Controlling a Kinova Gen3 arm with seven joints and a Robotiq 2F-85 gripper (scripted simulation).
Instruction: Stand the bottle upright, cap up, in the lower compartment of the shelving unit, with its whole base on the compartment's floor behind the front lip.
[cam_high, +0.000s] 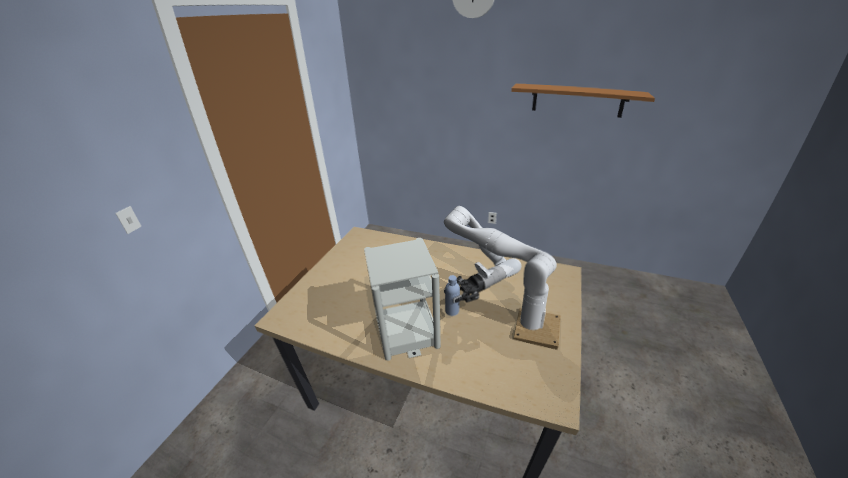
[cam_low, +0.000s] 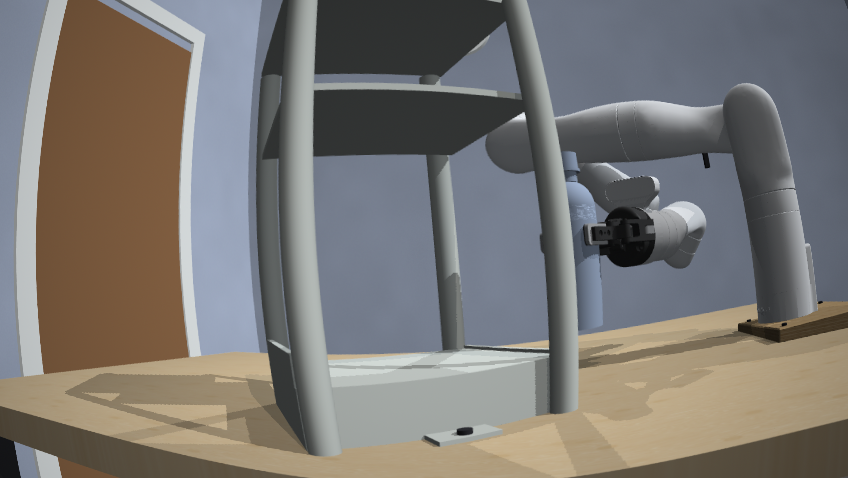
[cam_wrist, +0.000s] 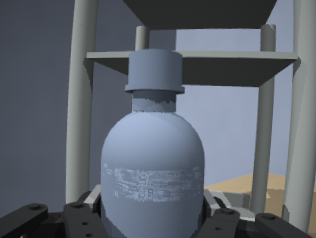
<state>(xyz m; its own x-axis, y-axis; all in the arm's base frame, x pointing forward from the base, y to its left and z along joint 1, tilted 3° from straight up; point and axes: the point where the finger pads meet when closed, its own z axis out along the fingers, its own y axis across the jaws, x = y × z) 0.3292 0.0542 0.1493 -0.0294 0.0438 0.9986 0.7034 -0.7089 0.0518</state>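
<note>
The grey shelving unit lies 170 mm ahead of my hand, 100 mm to the left of it and 30 mm above it. Round my hand: blue-grey bottle: 20 mm above.
</note>
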